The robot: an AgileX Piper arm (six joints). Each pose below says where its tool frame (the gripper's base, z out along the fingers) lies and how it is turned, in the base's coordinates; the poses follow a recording.
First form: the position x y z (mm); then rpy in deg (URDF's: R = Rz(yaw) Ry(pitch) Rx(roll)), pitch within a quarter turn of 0, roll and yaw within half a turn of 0.
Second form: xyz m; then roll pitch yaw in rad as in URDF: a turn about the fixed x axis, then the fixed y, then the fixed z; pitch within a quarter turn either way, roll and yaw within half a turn. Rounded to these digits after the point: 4 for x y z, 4 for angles.
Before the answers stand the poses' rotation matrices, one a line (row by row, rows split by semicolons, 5 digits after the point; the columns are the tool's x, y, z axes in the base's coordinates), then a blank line. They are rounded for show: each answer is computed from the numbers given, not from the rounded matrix.
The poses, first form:
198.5 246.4 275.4 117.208 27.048 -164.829
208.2 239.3 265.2 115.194 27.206 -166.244
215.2 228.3 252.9 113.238 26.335 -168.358
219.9 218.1 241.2 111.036 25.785 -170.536
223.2 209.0 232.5 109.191 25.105 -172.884
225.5 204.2 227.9 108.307 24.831 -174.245
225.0 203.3 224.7 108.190 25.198 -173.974
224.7 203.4 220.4 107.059 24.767 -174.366
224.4 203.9 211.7 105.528 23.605 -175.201
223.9 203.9 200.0 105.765 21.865 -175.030
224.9 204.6 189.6 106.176 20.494 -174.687
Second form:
-0.85959 -0.50998 -0.03207; -0.23308 0.33545 0.91277; -0.45474 0.79208 -0.40721
-0.86386 -0.50306 -0.02613; -0.21148 0.31510 0.92520; -0.45719 0.80476 -0.37859
-0.87778 -0.47886 -0.01400; -0.18085 0.30418 0.93529; -0.44362 0.82351 -0.35360
-0.88818 -0.45950 0.00055; -0.14806 0.28731 0.94633; -0.43500 0.84042 -0.32321
-0.89856 -0.43834 0.02140; -0.11218 0.27655 0.95443; -0.42428 0.85521 -0.29766
-0.90298 -0.42818 0.03604; -0.09100 0.27255 0.95783; -0.41994 0.86162 -0.28507
-0.89984 -0.43501 0.03244; -0.09499 0.26798 0.95873; -0.42575 0.85962 -0.28246
-0.90363 -0.42736 0.02845; -0.08914 0.25262 0.96345; -0.41893 0.86807 -0.26637
-0.91312 -0.40686 0.02622; -0.07666 0.23449 0.96909; -0.40043 0.88288 -0.24531
-0.92457 -0.38060 0.01743; -0.08040 0.23962 0.96753; -0.37242 0.89315 -0.25215
-0.93268 -0.36060 0.00819; -0.08674 0.24626 0.96532; -0.35011 0.89962 -0.26096

0.1985 0.2464 0.2754 2.0457 0.4721 -2.8768
0.2082 0.2393 0.2652 2.0105 0.4748 -2.9015
0.2152 0.2283 0.2529 1.9764 0.4596 -2.9384
0.2199 0.2181 0.2412 1.9379 0.4500 -2.9764
0.2232 0.2090 0.2325 1.9057 0.4382 -3.0174
0.2255 0.2042 0.2279 1.8903 0.4334 -3.0411
0.2250 0.2033 0.2247 1.8883 0.4398 -3.0364
0.2247 0.2034 0.2204 1.8685 0.4323 -3.0433
0.2244 0.2039 0.2117 1.8418 0.4120 -3.0578
0.2239 0.2039 0.2000 1.8459 0.3816 -3.0548
0.2249 0.2046 0.1896 1.8531 0.3577 -3.0489

